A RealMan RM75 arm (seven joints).
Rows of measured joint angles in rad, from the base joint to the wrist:
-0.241, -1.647, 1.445, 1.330, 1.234, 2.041, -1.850
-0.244, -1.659, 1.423, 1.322, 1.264, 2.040, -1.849
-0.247, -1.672, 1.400, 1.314, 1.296, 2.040, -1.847
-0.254, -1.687, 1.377, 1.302, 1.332, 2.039, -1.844
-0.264, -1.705, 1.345, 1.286, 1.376, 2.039, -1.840
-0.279, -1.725, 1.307, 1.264, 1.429, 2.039, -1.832
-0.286, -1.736, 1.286, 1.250, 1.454, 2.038, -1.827
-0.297, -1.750, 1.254, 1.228, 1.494, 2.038, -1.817
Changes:
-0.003, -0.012, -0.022, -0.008, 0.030, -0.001, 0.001
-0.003, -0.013, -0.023, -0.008, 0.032, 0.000, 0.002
-0.007, -0.015, -0.023, -0.012, 0.036, -0.001, 0.003
-0.010, -0.018, -0.032, -0.016, 0.044, 0.000, 0.004
-0.015, -0.020, -0.038, -0.022, 0.053, 0.000, 0.008
-0.007, -0.011, -0.021, -0.014, 0.025, -0.001, 0.005
-0.011, -0.014, -0.032, -0.022, 0.040, 0.000, 0.010

